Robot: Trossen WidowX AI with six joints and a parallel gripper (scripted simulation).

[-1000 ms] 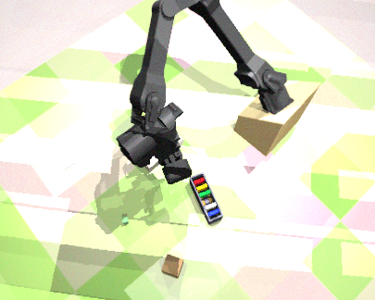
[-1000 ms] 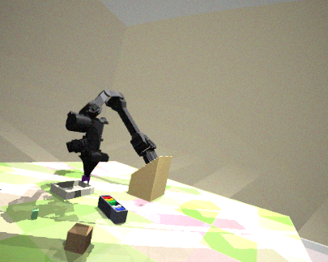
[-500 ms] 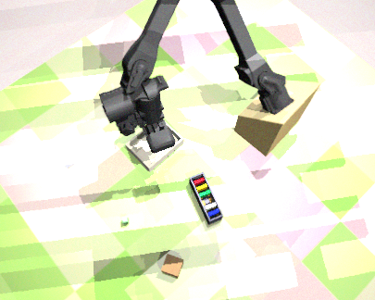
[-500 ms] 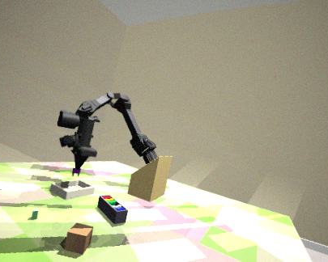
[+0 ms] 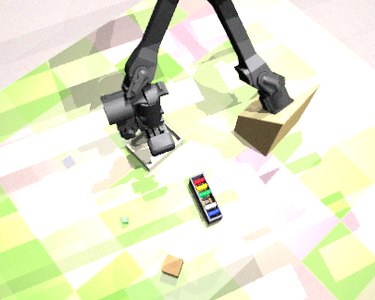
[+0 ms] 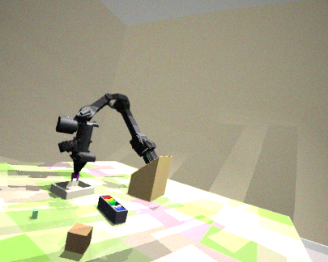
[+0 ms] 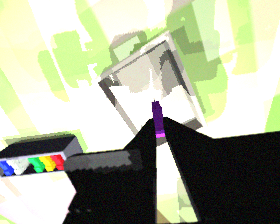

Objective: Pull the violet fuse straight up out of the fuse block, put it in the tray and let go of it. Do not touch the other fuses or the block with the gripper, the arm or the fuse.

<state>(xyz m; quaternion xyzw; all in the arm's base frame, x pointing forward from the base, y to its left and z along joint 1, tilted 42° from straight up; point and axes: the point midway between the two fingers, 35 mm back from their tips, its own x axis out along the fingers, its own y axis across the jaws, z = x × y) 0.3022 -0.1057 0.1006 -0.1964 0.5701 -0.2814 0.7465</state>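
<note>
The violet fuse is 10 mm below my gripper tip. Round my gripper tip: grey tray (70 mm below); green fuse (210 mm to the left, 50 mm below, 30 mm behind); white fuse (240 mm to the left, 50 mm below, 20 mm behind).
</note>
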